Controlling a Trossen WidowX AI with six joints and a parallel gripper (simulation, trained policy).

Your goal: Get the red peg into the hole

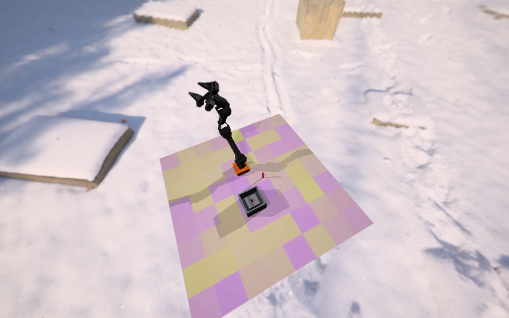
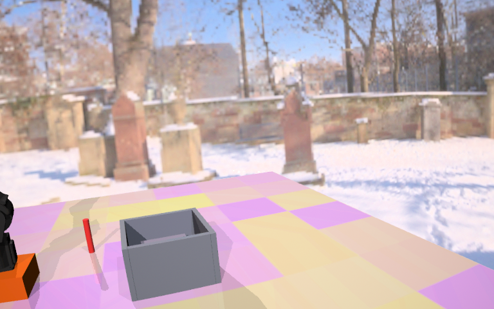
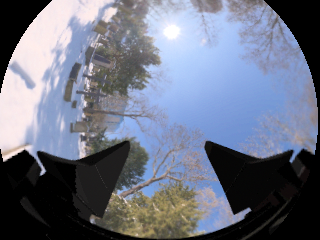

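Right now the red peg is 740 mm below my gripper tip, 310 mm ahead of it and 220 mm to the left of it. Also, from my gripper tip: grey box (750 mm below, 440 mm ahead, 20 mm to the left).
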